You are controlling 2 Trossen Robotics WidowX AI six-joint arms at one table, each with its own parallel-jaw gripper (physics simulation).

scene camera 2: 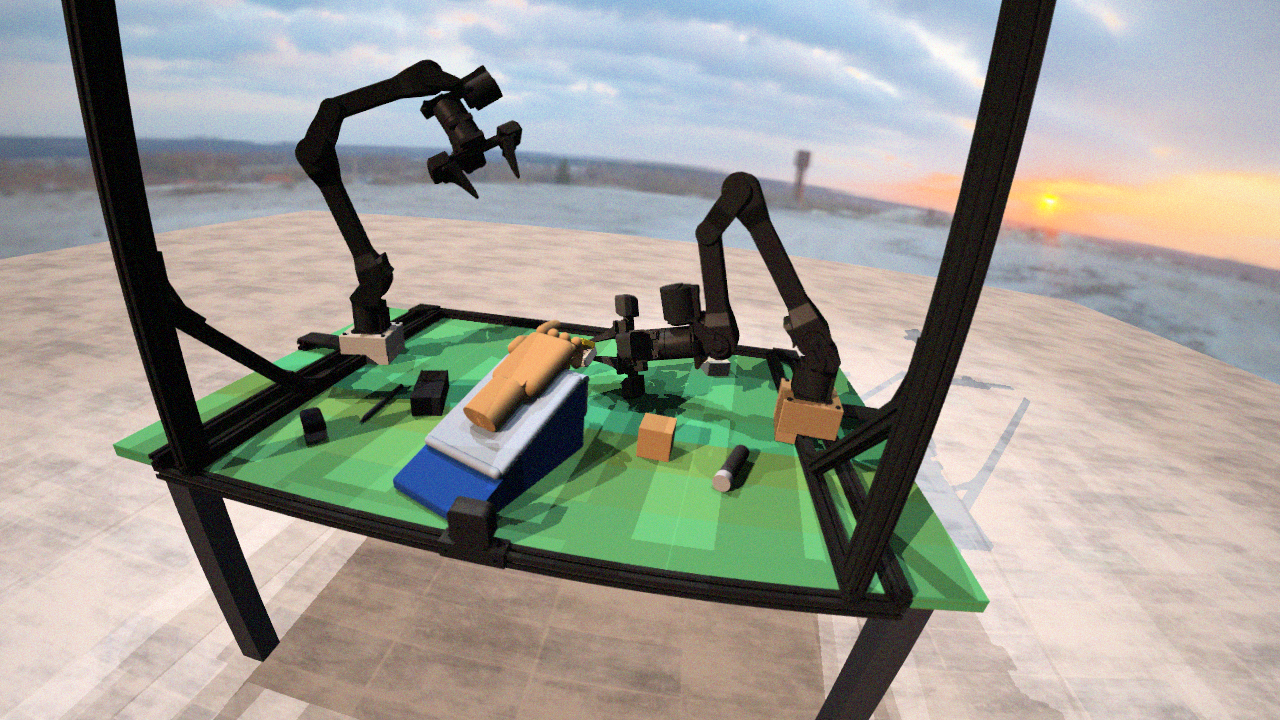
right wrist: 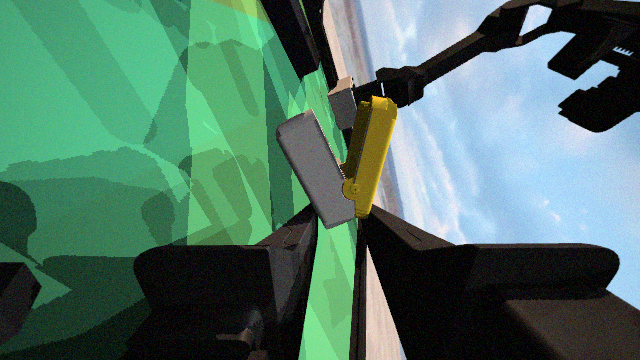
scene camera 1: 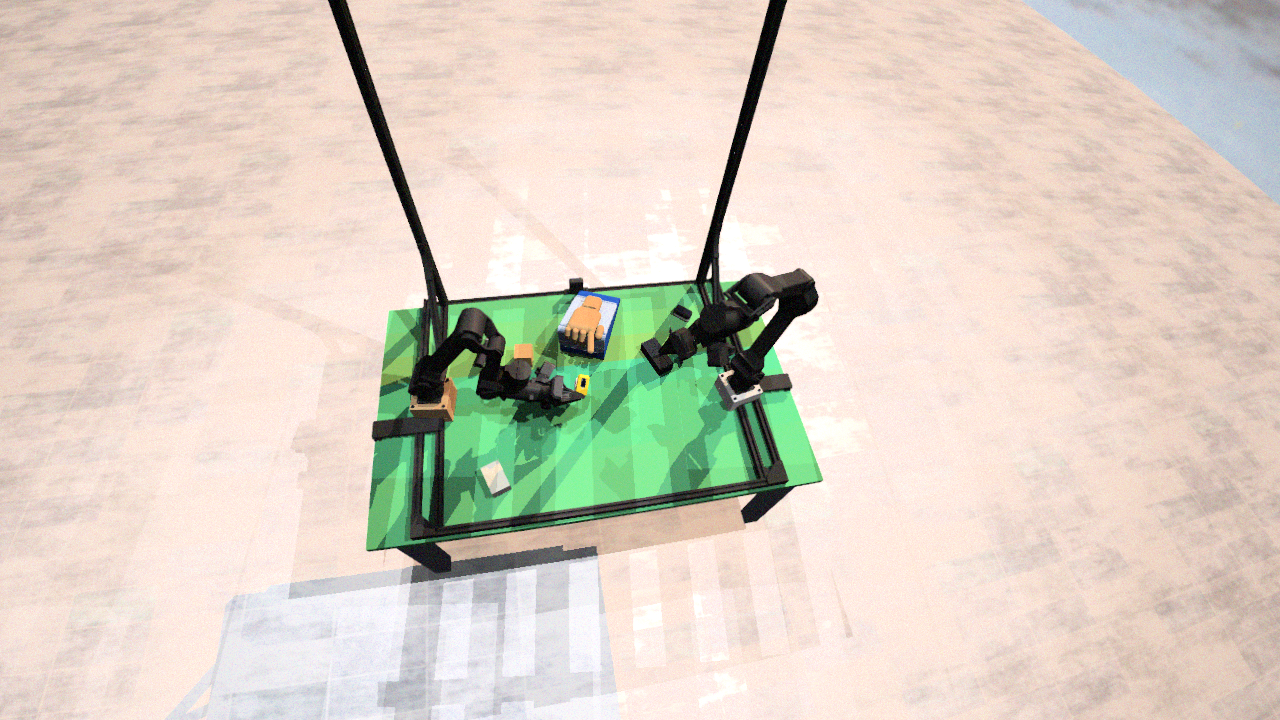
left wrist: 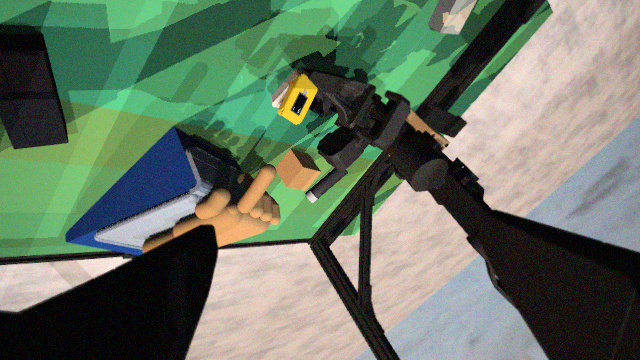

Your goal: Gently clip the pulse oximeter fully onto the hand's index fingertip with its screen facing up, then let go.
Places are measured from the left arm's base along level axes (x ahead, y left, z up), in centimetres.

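Pixels of known places: left gripper, between the fingertips: (scene camera 2: 498, 187) (right wrist: 634, 84) (scene camera 1: 668, 347) (left wrist: 348, 231); right gripper, between the fingertips: (scene camera 2: 586, 349) (right wrist: 339, 209) (scene camera 1: 582, 397) (left wrist: 305, 72); left arm's base, origin of its link: (scene camera 2: 371, 328) (right wrist: 356, 99) (scene camera 1: 740, 383); right arm's base, origin of its link: (scene camera 2: 811, 393) (scene camera 1: 430, 393).
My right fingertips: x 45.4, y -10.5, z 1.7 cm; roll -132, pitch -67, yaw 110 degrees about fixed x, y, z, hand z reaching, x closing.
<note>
Ahead of a thing's pixels: the offset from my right fingertips to its top centre.
The yellow and grey pulse oximeter {dx -0.7, dy -3.1, dz +4.3 cm} (scene camera 1: 582, 385) (scene camera 2: 586, 352) (left wrist: 298, 100) (right wrist: 377, 155) is held above the table with its jaws spread and its dark screen facing up. My right gripper (scene camera 1: 577, 394) (scene camera 2: 597, 350) (right wrist: 339, 209) is shut on its hinge end. The tan hand (scene camera 1: 586, 316) (scene camera 2: 528, 367) (left wrist: 240, 222) rests on a sloped blue and white support (scene camera 1: 613, 315) (scene camera 2: 546, 440) (left wrist: 145, 185). Its index finger (scene camera 1: 590, 340) (left wrist: 257, 189) sticks out, apart from the oximeter. The hand does not show in the right wrist view. My left gripper (scene camera 2: 496, 186) (left wrist: 348, 231) is open and empty, high above the table.
An orange block {dx +11.0, dy -22.0, dz -2.6 cm} (scene camera 1: 523, 351) (scene camera 2: 656, 438) (left wrist: 294, 172) and a dark cylinder {dx +21.6, dy -27.9, dz -4.9 cm} (scene camera 2: 733, 465) (left wrist: 327, 185) lie between the hand support and the right arm's base. A black box {dx -27.2, dy -8.8, dz -4.1 cm} (scene camera 2: 429, 392) (left wrist: 35, 90), a thin stick {dx -35.2, dy -11.5, dz -6.7 cm} (scene camera 2: 382, 402) and a small black block {dx -42.2, dy -21.5, dz -4.4 cm} (scene camera 2: 312, 426) lie on the support's other side.
</note>
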